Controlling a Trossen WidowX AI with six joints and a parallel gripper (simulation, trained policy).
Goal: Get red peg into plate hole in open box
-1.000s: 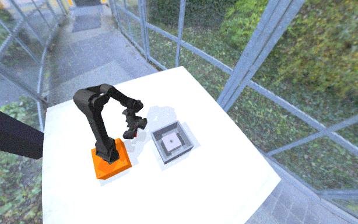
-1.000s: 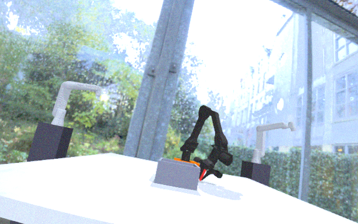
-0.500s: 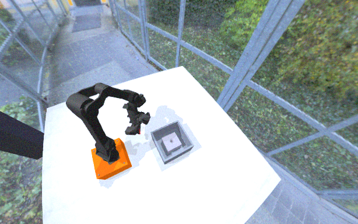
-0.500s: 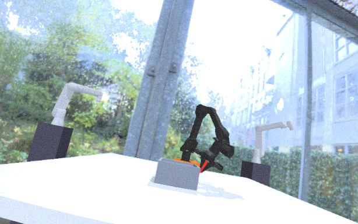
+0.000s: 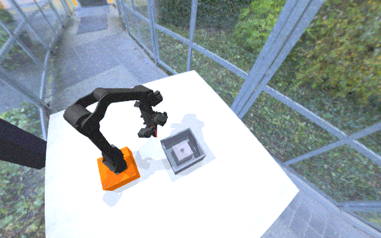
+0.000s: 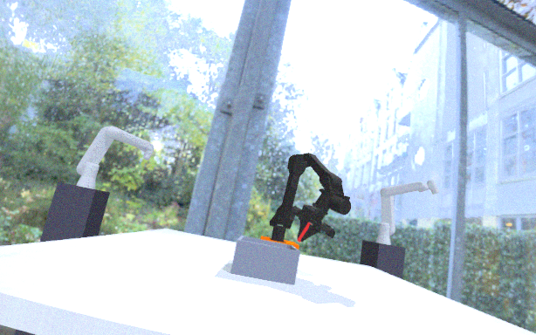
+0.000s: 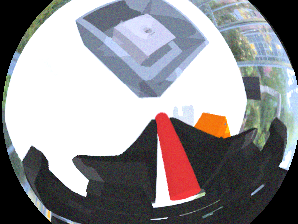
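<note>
Right now my gripper tip is 130 mm to the left of the pale plate, 80 mm short of it and 70 mm above it. Also, from my gripper tip: red peg (30 mm above, 10 mm to the left); then grey box (130 mm to the right, 90 mm below, 80 mm ahead).
</note>
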